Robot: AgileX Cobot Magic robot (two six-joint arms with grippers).
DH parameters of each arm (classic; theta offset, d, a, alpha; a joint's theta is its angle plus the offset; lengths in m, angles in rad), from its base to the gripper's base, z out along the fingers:
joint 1: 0 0.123 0 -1.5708
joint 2: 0.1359 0 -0.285 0
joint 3: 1.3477 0 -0.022 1.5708
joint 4: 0 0.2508 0 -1.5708
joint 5: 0 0 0.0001 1.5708
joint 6: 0 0.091 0 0
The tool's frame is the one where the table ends.
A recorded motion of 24 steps. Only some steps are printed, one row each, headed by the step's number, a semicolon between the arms.
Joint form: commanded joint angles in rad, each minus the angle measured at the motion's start. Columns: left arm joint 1, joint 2, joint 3, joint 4, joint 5, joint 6; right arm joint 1, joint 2, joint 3, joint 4, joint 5, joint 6.
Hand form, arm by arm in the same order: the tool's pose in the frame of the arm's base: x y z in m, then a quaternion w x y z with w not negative. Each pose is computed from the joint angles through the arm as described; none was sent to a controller.
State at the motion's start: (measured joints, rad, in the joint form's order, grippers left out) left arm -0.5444 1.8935 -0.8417 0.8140 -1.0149 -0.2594; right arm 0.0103 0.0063 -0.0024 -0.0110 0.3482 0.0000
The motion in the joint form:
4: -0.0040 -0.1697 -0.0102 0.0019 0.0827 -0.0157; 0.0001 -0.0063 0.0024 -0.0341 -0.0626 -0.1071
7: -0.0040 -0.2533 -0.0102 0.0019 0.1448 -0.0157; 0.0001 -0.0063 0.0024 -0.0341 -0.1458 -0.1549
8: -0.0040 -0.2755 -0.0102 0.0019 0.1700 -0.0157; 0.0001 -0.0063 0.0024 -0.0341 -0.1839 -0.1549
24: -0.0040 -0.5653 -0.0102 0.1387 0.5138 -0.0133; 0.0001 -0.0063 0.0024 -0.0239 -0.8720 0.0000
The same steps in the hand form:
4: 0.2692 -0.2268 0.2315 0.62545 0.47365 0.54000 -0.30474; 0.0548 -0.0006 0.1874 0.63180 -0.05811 0.77138 -0.04922
7: 0.2634 -0.2202 0.2555 0.64288 0.47367 0.53242 -0.28084; 0.0559 -0.0002 0.1948 0.66202 -0.07505 0.74279 -0.06604
8: 0.2620 -0.2181 0.2612 0.64583 0.47371 0.53348 -0.27187; 0.0563 -0.0001 0.1983 0.67610 -0.07434 0.73000 -0.06680
24: 0.2319 -0.1834 0.3247 0.66860 0.50952 0.52722 -0.12412; 0.0401 0.0020 0.2575 0.88694 -0.01712 0.46154 -0.00476

